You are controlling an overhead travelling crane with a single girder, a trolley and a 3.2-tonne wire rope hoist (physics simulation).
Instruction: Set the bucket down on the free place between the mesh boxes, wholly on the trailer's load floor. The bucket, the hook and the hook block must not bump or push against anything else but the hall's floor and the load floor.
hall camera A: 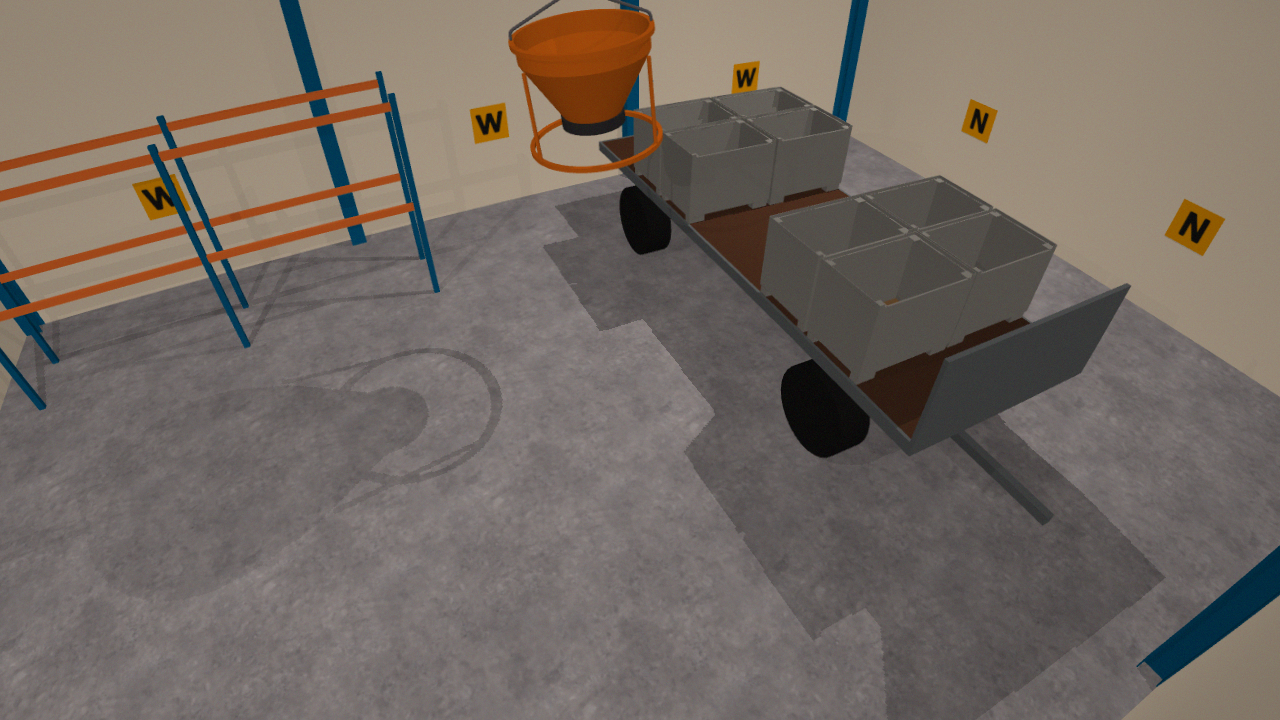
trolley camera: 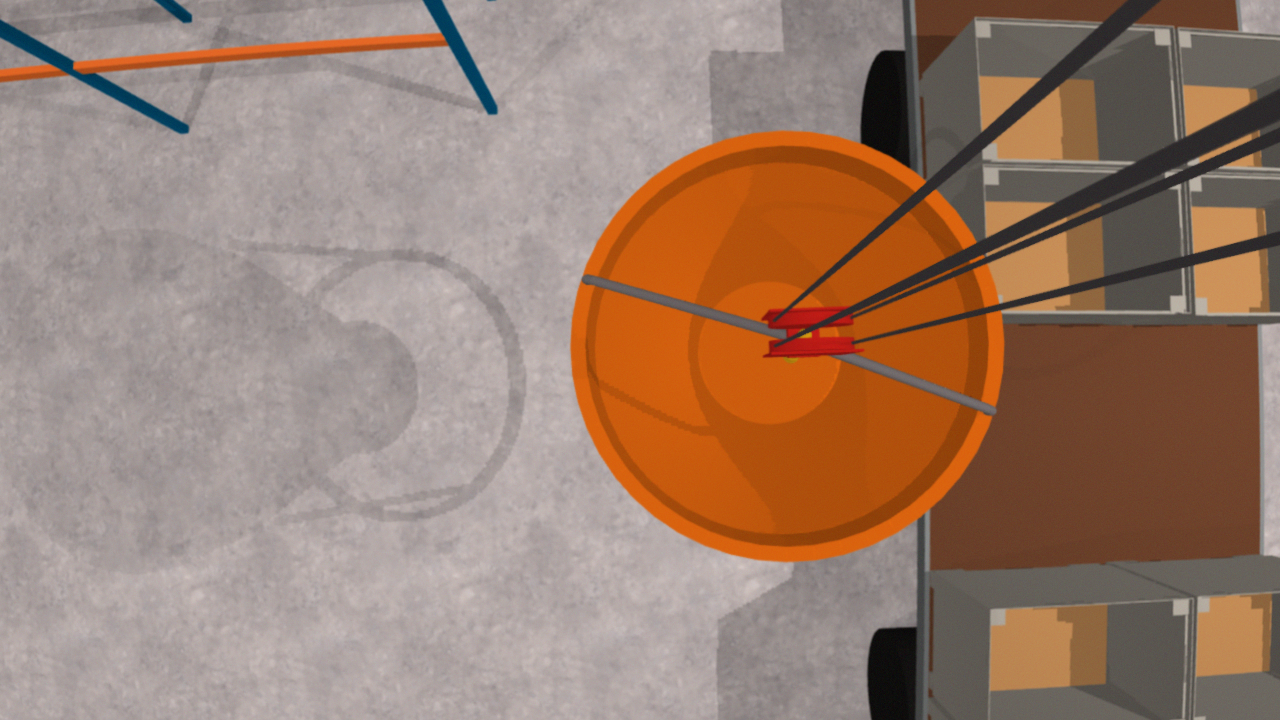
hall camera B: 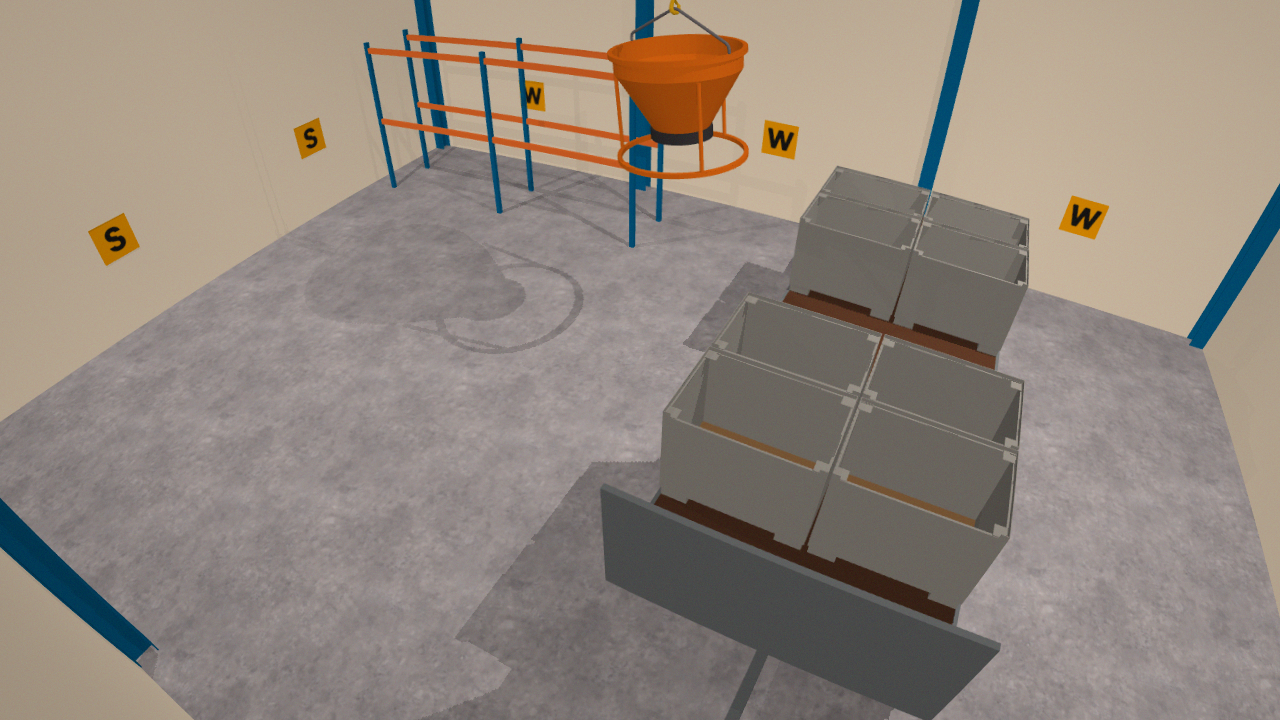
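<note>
The orange bucket [hall camera A: 581, 80] [hall camera B: 677, 89] [trolley camera: 769, 483] hangs upright in the air by its grey bail. The yellow hook [hall camera B: 674, 7] holds the bail; the red hook block [trolley camera: 812, 346] is above it. In the trolley view the bucket is mostly left of the trailer, its right rim overlapping the trailer's edge and a box corner. The brown load floor [hall camera A: 738, 234] [hall camera B: 939, 344] [trolley camera: 1109, 447] shows between the far grey mesh boxes [hall camera A: 729, 174] [hall camera B: 850, 259] [trolley camera: 1145, 232] and the near mesh boxes [hall camera A: 921, 331] [hall camera B: 742, 474] [trolley camera: 1150, 644]. Hook and block are out of hall camera A's view.
A blue and orange rack [hall camera A: 201, 237] [hall camera B: 490, 134] [trolley camera: 465, 53] stands left of the trailer, near the W wall. A grey headboard [hall camera A: 1020, 376] [hall camera B: 787, 591] rises at the trailer's near end. Black wheels [hall camera A: 823, 407] [trolley camera: 886, 107] show at its side. Blue columns stand along the walls.
</note>
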